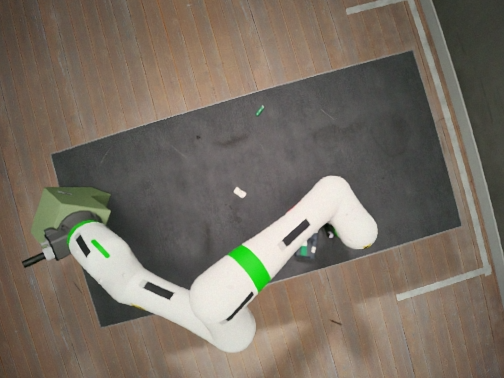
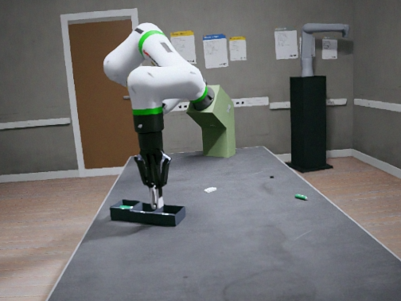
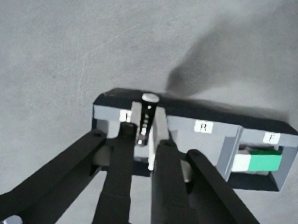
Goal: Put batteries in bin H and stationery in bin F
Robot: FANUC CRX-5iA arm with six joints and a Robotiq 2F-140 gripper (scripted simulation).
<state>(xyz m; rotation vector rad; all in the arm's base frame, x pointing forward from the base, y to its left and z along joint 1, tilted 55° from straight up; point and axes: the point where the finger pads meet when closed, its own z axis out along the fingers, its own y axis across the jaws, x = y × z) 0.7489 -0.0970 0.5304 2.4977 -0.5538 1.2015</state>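
Now: the tray 80 mm below my hand, 80 mm behind it and 30 mm to the right of it. From my hand the other things lie so: black battery: 30 mm below; then green-and-white block: 130 mm behind, 90 mm to the right, 80 mm below; then white eraser-like piece: 270 mm behind, 260 mm to the left, 100 mm below.
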